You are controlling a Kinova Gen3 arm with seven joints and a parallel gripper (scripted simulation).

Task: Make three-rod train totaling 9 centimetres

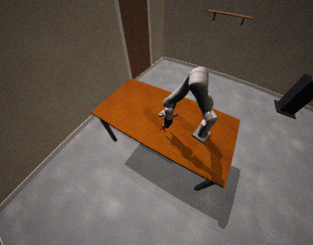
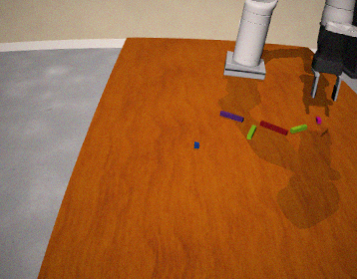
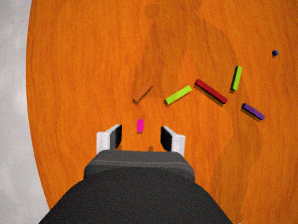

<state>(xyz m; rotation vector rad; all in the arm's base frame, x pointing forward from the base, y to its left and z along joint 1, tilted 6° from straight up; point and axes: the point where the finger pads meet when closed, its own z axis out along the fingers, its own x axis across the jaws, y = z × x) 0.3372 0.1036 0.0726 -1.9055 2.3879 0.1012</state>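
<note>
The magenta rod is 80 mm below my hand. Also, from my hand: orange rod: 80 mm below, 60 mm ahead, 10 mm to the right; red rod: 140 mm to the right, 80 mm below, 40 mm ahead; purple rod: 230 mm to the right, 80 mm below, 20 mm behind.
</note>
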